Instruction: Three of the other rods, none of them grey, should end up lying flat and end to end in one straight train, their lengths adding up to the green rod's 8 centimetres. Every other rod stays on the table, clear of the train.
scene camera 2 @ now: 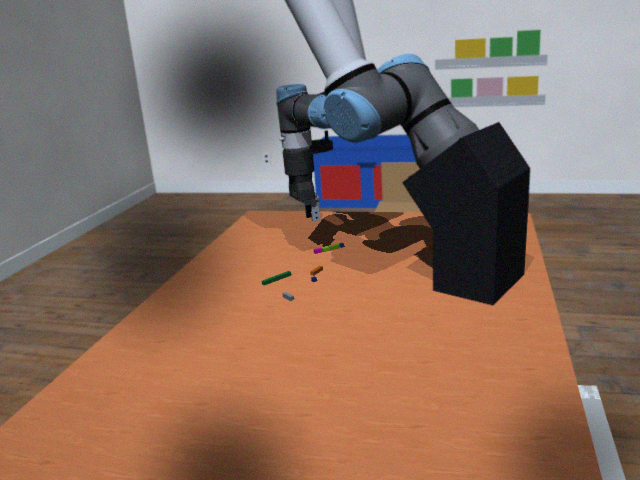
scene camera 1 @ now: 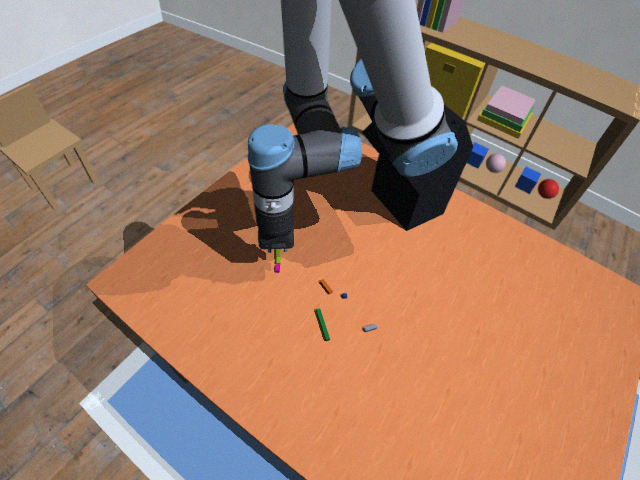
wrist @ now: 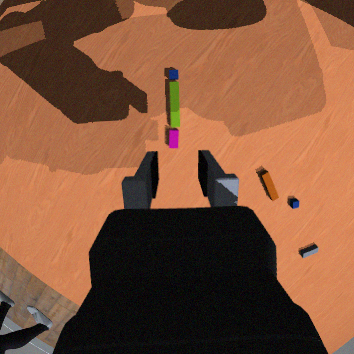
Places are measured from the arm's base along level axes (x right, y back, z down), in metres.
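Pixels of known places: gripper, fingertip midpoint: (scene camera 2: 313,218) (scene camera 1: 277,248) (wrist: 177,164); arm's base at its link origin: (scene camera 2: 450,151).
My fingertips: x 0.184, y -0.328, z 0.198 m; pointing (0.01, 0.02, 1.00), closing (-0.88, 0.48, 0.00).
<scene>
For each thing: its top centre in the pictures, then the offset to it from my fingertips.
- lime rod at its top centre: (wrist: 174,103) (scene camera 1: 278,254) (scene camera 2: 330,246) dy +0.039, dx +0.022, dz +0.089 m
- magenta rod at its top centre: (wrist: 173,138) (scene camera 1: 277,267) (scene camera 2: 317,249) dy +0.005, dx +0.006, dz +0.089 m
- green rod at its top centre: (scene camera 1: 323,323) (scene camera 2: 276,276) dy -0.087, dx -0.161, dz +0.089 m
- orange rod at its top centre: (wrist: 270,186) (scene camera 1: 326,285) (scene camera 2: 316,268) dy +0.009, dx -0.127, dz +0.089 m
- second short blue rod at its top centre: (wrist: 295,204) (scene camera 2: 313,277) (scene camera 1: 345,294) dy +0.006, dx -0.178, dz +0.089 m
- grey rod at its top centre: (wrist: 310,252) (scene camera 2: 288,294) (scene camera 1: 370,327) dy -0.048, dx -0.265, dz +0.089 m
A lime rod (scene camera 1: 278,256) (scene camera 2: 332,248) (wrist: 174,104) lies flat in line between a magenta rod (scene camera 1: 277,268) (scene camera 2: 317,251) (wrist: 173,138) and a short blue rod (scene camera 2: 341,245) (wrist: 173,74). In the wrist view a thin gap seems to show at each joint, and the magenta and blue rods sit slightly left of the lime rod's near end. The green rod (scene camera 1: 322,324) (scene camera 2: 276,277) lies apart on the table. My gripper (scene camera 1: 277,250) (scene camera 2: 312,214) (wrist: 177,164) is open and empty, above the table near the row. In scene camera 1 it hides the blue end.
An orange rod (scene camera 1: 325,286) (scene camera 2: 316,270) (wrist: 270,185), a second short blue rod (scene camera 1: 344,296) (scene camera 2: 313,279) (wrist: 295,204) and a grey rod (scene camera 1: 370,328) (scene camera 2: 288,296) (wrist: 309,251) lie separately, clear of the row. The arm's black pedestal (scene camera 1: 413,191) (scene camera 2: 473,227) stands on the table.
</scene>
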